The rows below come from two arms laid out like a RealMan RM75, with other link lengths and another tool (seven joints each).
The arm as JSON. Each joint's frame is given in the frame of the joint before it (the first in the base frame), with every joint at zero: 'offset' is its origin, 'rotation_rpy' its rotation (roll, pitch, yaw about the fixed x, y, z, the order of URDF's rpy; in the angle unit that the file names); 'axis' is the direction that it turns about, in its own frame. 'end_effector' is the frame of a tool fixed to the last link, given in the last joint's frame.
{
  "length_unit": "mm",
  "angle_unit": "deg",
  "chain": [
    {
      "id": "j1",
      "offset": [
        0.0,
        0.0,
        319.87
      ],
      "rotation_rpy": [
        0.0,
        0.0,
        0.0
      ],
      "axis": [
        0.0,
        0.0,
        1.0
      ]
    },
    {
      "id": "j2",
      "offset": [
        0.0,
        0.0,
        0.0
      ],
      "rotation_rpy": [
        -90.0,
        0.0,
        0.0
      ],
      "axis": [
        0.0,
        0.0,
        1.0
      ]
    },
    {
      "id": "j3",
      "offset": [
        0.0,
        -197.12,
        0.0
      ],
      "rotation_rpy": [
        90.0,
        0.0,
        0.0
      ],
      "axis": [
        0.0,
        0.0,
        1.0
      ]
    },
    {
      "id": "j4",
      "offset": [
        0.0,
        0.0,
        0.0
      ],
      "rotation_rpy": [
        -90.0,
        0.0,
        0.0
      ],
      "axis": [
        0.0,
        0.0,
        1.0
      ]
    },
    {
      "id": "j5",
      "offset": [
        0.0,
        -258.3,
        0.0
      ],
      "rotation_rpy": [
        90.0,
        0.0,
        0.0
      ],
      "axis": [
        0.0,
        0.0,
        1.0
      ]
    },
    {
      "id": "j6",
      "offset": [
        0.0,
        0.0,
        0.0
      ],
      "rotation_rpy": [
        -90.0,
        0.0,
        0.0
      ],
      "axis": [
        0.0,
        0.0,
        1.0
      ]
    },
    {
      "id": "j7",
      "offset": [
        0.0,
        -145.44,
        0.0
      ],
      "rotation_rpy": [
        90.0,
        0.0,
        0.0
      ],
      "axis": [
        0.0,
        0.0,
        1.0
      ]
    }
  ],
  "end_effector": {
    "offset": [
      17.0,
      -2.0,
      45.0
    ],
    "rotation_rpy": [
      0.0,
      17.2,
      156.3
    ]
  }
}
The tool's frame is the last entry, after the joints.
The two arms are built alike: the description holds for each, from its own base.
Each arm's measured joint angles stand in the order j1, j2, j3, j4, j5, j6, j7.
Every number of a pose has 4 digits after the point. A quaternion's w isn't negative.
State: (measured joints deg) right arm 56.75 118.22 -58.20 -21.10 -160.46 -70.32 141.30; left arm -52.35 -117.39 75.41 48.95 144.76 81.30 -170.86
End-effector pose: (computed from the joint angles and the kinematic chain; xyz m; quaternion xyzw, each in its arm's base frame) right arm 0.2637 0.3680 -0.0026 0.2573 0.9545 0.1002 0.1126; left arm -0.1359 0.4264 0.0214 0.7176 -0.6598 -0.0775 0.2092
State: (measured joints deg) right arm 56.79 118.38 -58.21 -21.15 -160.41 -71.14 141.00; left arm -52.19 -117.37 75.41 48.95 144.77 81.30 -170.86
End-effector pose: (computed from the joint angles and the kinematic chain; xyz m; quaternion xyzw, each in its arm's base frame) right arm 0.2624 0.3650 -0.0037 0.2572 0.9553 0.0918 0.1131; left arm -0.1372 0.4262 0.0215 0.7185 -0.6587 -0.0774 0.2093
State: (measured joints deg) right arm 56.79 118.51 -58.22 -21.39 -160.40 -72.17 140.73; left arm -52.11 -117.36 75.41 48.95 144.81 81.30 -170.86
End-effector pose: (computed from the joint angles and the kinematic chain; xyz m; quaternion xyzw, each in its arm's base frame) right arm 0.2609 0.3622 -0.0039 0.2573 0.9560 0.0832 0.1139; left arm -0.1379 0.4260 0.0217 0.7190 -0.6582 -0.0776 0.2095
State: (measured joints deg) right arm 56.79 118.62 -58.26 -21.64 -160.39 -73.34 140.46; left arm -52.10 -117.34 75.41 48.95 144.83 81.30 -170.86
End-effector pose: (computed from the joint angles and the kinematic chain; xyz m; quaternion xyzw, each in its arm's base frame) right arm 0.2594 0.3590 -0.0039 0.2575 0.9566 0.0736 0.1152; left arm -0.1381 0.4261 0.0218 0.7190 -0.6580 -0.0779 0.2096
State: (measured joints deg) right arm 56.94 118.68 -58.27 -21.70 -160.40 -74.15 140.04; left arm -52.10 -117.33 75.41 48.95 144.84 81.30 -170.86
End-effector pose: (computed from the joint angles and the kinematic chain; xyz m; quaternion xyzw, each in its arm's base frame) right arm 0.2579 0.3571 -0.0039 0.2553 0.9576 0.0658 0.1162; left arm -0.1382 0.4262 0.0219 0.7190 -0.6580 -0.0781 0.2096
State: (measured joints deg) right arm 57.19 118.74 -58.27 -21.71 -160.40 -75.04 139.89; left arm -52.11 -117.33 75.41 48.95 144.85 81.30 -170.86
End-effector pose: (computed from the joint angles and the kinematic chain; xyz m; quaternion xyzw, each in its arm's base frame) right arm 0.2558 0.3551 -0.0041 0.2549 0.9580 0.0581 0.1174; left arm -0.1381 0.4262 0.0219 0.7189 -0.6581 -0.0782 0.2097
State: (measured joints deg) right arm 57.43 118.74 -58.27 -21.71 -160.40 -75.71 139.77; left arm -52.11 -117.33 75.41 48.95 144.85 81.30 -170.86
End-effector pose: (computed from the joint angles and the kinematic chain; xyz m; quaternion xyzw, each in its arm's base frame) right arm 0.2540 0.3540 -0.0038 0.2542 0.9584 0.0526 0.1183; left arm -0.1381 0.4262 0.0219 0.7189 -0.6581 -0.0782 0.2097
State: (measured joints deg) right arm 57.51 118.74 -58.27 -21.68 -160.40 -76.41 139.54; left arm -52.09 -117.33 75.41 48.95 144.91 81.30 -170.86
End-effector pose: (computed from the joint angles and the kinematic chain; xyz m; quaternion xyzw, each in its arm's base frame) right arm 0.2533 0.3520 -0.0036 0.2543 0.9586 0.0462 0.1195; left arm -0.1384 0.4262 0.0220 0.7190 -0.6579 -0.0786 0.2100
